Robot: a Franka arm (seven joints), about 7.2 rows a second.
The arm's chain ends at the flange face. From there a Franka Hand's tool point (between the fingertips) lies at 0.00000 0.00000 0.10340 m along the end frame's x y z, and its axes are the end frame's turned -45 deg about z.
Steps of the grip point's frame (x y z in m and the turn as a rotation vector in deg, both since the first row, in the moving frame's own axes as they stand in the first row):
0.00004 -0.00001 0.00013 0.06 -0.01 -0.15
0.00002 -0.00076 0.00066 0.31 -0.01 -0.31
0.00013 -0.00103 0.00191 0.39 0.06 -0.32
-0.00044 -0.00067 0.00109 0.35 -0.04 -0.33
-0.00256 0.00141 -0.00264 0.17 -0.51 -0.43
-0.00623 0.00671 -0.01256 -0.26 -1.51 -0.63
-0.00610 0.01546 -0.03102 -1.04 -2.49 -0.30
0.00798 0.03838 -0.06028 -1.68 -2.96 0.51
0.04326 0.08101 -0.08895 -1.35 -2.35 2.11
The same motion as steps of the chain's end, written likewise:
0.00011 0.00003 0.00013 0.04 -0.05 -0.15
-0.00011 -0.00017 0.00066 0.21 -0.23 -0.31
-0.00021 -0.00025 0.00191 0.32 -0.23 -0.32
-0.00029 0.00023 0.00109 0.22 -0.28 -0.33
0.00005 0.00237 -0.00264 -0.24 -0.48 -0.43
0.00192 0.00688 -0.01252 -1.25 -0.88 -0.63
0.00846 0.01074 -0.03091 -2.50 -1.03 -0.30
0.03444 0.01559 -0.06010 -3.28 -0.91 0.51
0.08923 0.02200 -0.08883 -2.62 -0.71 2.11

